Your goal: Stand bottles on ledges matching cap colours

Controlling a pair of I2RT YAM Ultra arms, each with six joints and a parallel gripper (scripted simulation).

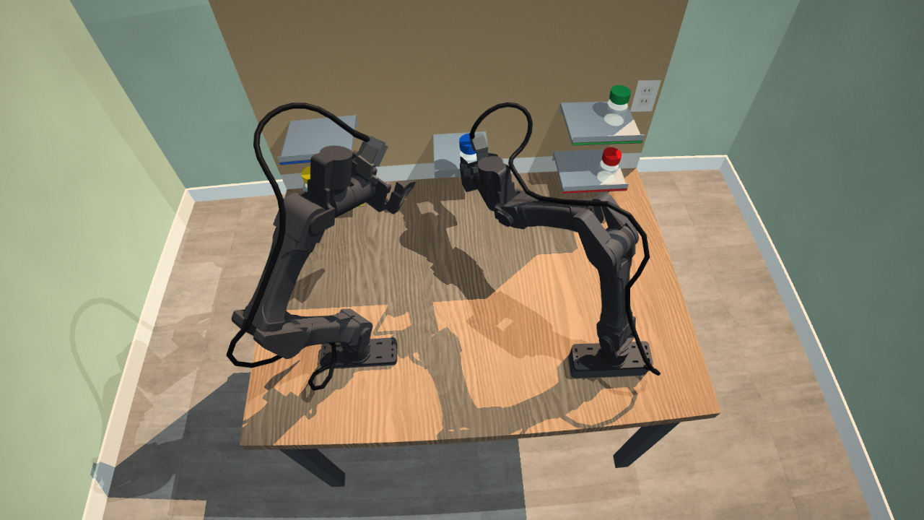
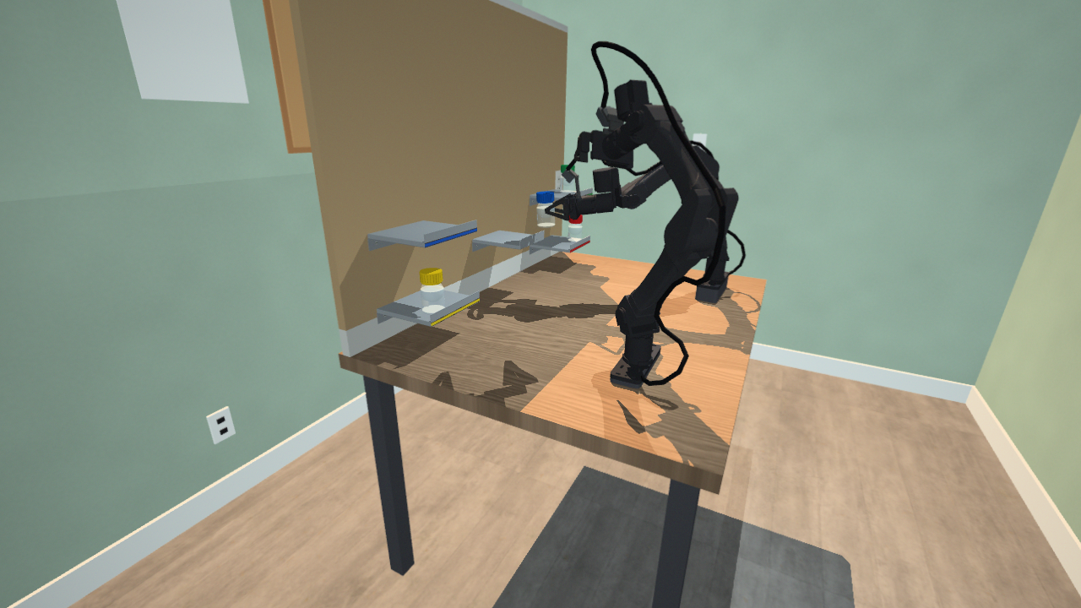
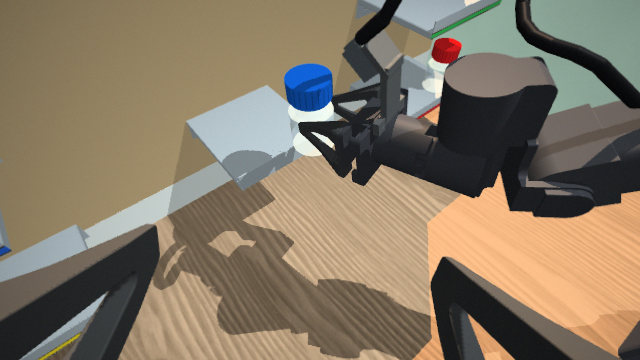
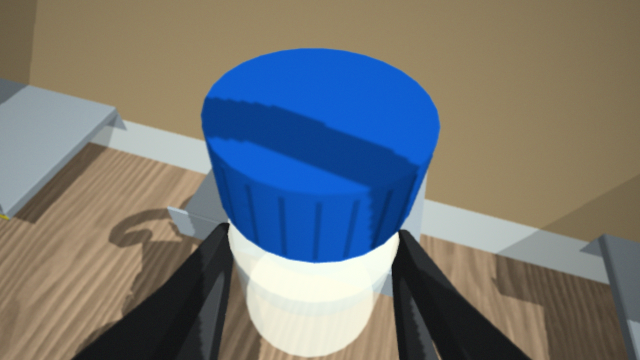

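Right now my left hand is 23 cm short of the blue-capped bottle, 14 cm to the left of it and 17 cm above it. Round my left hand: brown wall panel (46 cm ahead, 10 cm to the right, 1 cm below); green-capped bottle (40 cm ahead, 54 cm to the right, 12 cm below); yellow-capped bottle (26 cm ahead, 32 cm to the left, 31 cm below).
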